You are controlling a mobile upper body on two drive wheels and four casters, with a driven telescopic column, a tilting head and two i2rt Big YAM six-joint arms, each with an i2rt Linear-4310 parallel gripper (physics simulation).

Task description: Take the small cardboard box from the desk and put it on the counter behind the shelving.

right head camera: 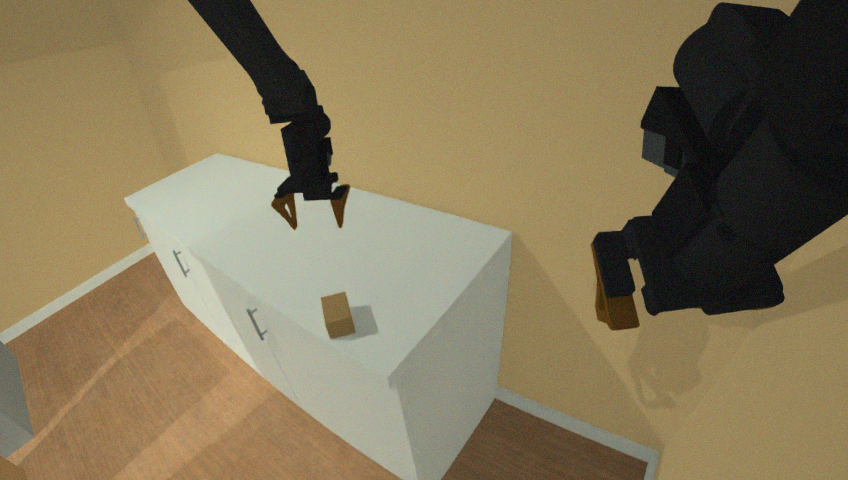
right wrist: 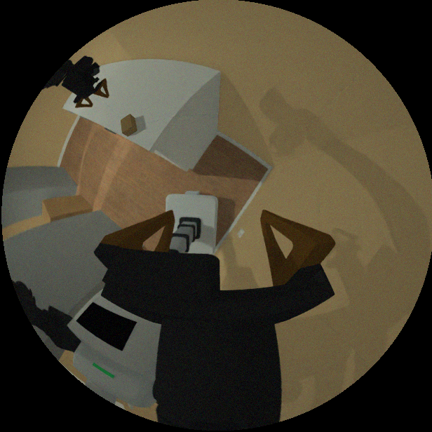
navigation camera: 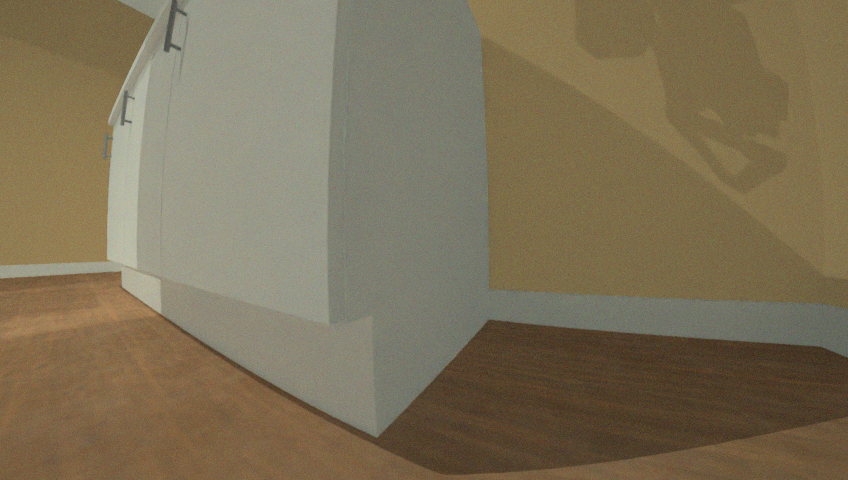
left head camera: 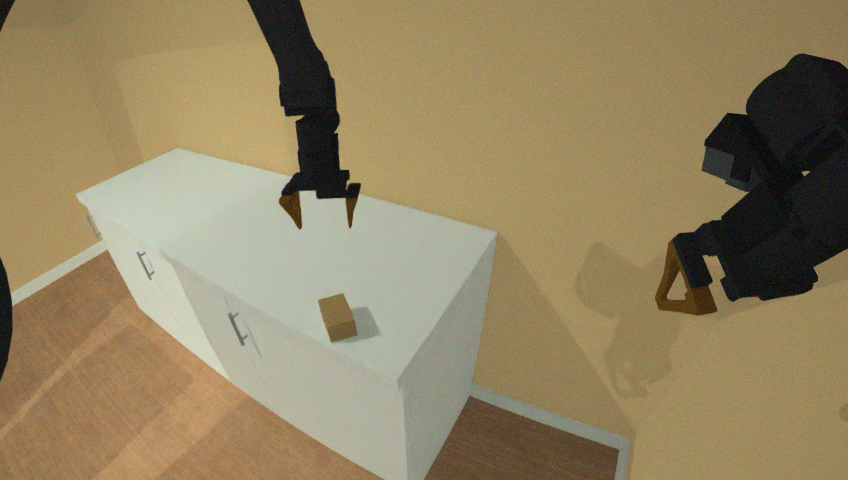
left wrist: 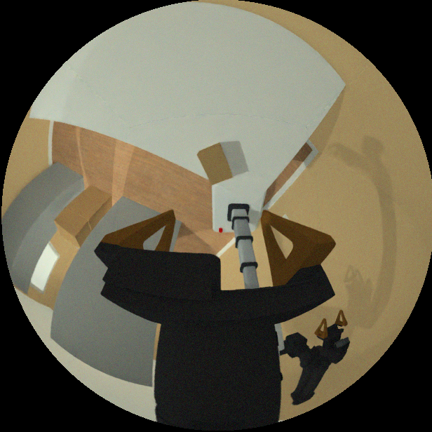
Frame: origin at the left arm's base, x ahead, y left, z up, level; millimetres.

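Seen in the pictures: left gripper, fingertip midpoint: (right head camera: 317,227) (left head camera: 325,227); right gripper, fingertip midpoint: (right head camera: 647,307) (left head camera: 693,297).
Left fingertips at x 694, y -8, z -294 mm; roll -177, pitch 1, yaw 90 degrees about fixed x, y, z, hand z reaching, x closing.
Observation:
A point is followed by its place in that frame.
A small brown cardboard box (left head camera: 336,317) {z -498, x 659, y -8 mm} (right head camera: 338,315) {z -498, x 658, y -17 mm} (left wrist: 215,163) (right wrist: 128,125) rests on the white counter (left head camera: 238,237) {z -548, x 1041, y 375 mm} (right head camera: 261,237) {z -548, x 1042, y 371 mm} (left wrist: 190,75) (right wrist: 150,90) (navigation camera: 249,148) {z -1108, x 632, y -12 mm}, near its front edge and its near right end. My left gripper (left head camera: 325,227) {z -294, x 693, y -8 mm} (right head camera: 317,227) {z -294, x 693, y -8 mm} (left wrist: 217,214) (right wrist: 99,101) is open and empty, above the counter and apart from the box. My right gripper (right wrist: 217,214) is open and empty, off to the right of the counter, in front of the wall; it also shows small in the left wrist view (left wrist: 332,320). The desk cannot be made out.
A tan wall (left head camera: 535,148) {z -264, x 1031, y -505 mm} (navigation camera: 595,208) {z -1146, x 927, y -687 mm} runs behind the counter. Door handles (left head camera: 238,328) (right head camera: 257,324) (navigation camera: 172,26) stick out from its front. Grey panels (left wrist: 110,300) (right wrist: 55,260) with a larger brown box (left wrist: 82,212) (right wrist: 65,207) between them stand across the wooden floor (left head camera: 148,380) {z -1458, x 1070, y 1217 mm}.

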